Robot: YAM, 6 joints.
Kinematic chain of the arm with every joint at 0, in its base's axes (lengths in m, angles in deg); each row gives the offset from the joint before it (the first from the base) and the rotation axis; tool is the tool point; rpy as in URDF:
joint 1: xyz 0 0 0.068 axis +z
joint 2: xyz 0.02 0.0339 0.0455 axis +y
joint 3: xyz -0.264 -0.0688 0 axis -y
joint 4: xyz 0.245 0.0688 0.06 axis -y
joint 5: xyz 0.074 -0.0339 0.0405 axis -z
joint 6: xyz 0.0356 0 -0.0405 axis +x
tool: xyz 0 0 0 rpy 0 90 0
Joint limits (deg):
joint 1: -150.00..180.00
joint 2: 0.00..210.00
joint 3: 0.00..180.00
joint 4: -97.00..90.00
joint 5: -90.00..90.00
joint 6: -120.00..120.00
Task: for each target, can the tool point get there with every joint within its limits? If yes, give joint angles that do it. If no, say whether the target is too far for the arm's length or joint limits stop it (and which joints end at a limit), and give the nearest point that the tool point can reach.
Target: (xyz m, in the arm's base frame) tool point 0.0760 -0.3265 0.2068
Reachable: yes | joints -71.44 111.63 82.61 -78.44 63.54 -23.05
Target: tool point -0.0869 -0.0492 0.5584
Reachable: yes | joints 46.79 32.79 76.56 64.19 -56.46 52.43
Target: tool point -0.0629 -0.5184 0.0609
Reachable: yes | joints -96.64 147.96 86.29 58.82 4.06 -64.49
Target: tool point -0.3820 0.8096 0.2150
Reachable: no: too far | nearest point -0.2738 0.5803 0.1856 | short by 0.255 m
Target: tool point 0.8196 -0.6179 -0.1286
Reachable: no: too far | nearest point 0.5018 -0.3783 -0.0329 | short by 0.409 m
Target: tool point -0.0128 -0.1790 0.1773
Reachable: yes | joints -97.18 66.61 36.13 -47.55 -15.69 -28.68
